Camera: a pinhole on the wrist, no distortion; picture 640 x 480 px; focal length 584.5 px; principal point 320.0 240.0 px. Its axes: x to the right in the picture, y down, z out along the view. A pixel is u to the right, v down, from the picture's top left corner.
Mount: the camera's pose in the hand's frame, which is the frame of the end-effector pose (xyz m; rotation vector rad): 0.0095 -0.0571 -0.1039 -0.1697 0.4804 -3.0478
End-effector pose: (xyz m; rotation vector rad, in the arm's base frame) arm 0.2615 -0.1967 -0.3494 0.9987 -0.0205 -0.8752
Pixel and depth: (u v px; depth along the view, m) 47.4 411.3 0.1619
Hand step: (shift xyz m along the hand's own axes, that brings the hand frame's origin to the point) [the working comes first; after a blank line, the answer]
In the camera's frame: -0.0755 0.0474 0.1619

0.1049 -0.1462 0.0270
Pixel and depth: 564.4 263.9 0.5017
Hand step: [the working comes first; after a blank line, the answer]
In the camera's frame: 0.2098 0.0205 0.5017

-0.1397 -0.2432 0.3852
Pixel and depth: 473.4 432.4 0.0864
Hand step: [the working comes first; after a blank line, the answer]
In the camera's frame: 0.0227 0.0284 0.0864

-0.0020 -0.1119 -0.0287
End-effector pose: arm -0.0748 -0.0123 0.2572 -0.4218 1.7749 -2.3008
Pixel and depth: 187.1 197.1 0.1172
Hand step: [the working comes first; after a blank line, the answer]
In the camera's frame: -0.0266 -0.0086 0.1172

0.0493 -0.0827 0.0069
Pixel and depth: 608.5 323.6 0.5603
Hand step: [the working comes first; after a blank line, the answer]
In the camera's frame: 0.2766 0.0801 0.5603

-0.1972 -0.3222 0.4289
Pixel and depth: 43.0 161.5 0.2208
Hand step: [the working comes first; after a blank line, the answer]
In the camera's frame: -0.1046 -0.0297 0.2208

0.1380 -0.0889 0.1036
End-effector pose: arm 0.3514 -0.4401 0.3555 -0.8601 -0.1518 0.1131
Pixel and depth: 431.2 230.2 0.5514
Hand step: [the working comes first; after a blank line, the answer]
In the camera's frame: 0.1049 -0.0092 0.5514

-0.0308 -0.2229 0.4309
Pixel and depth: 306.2 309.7 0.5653
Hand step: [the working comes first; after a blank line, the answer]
In the camera's frame: -0.0133 0.0674 0.5653

0.0907 -0.2919 0.4085
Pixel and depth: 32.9 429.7 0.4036
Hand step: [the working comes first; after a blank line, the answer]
In the camera's frame: -0.1982 0.1310 0.4036

0.2576 -0.2907 0.2174
